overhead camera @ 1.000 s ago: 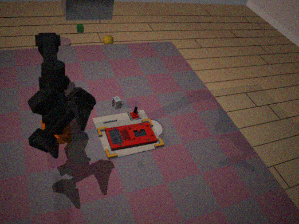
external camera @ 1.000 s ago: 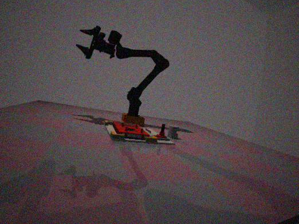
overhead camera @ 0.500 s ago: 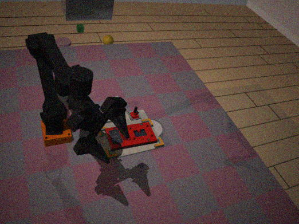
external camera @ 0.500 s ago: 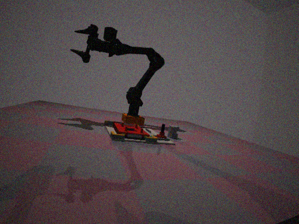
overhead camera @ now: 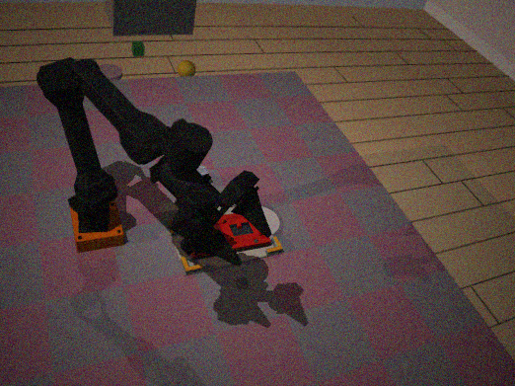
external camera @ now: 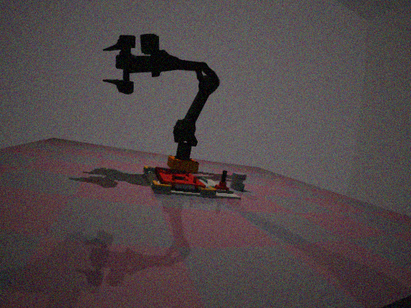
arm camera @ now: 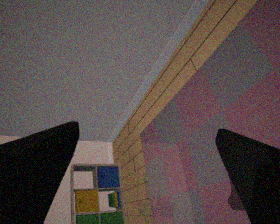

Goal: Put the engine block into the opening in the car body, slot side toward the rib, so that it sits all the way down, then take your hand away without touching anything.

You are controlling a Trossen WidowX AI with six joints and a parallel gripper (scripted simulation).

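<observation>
Right now the grey ribbed engine block is 470 mm to the left of my gripper tip, 280 mm below it and 20 mm ahead of it. The rest, counted from my gripper tip: black upright stick: 400 mm to the left, 270 mm below, 90 mm ahead.
</observation>
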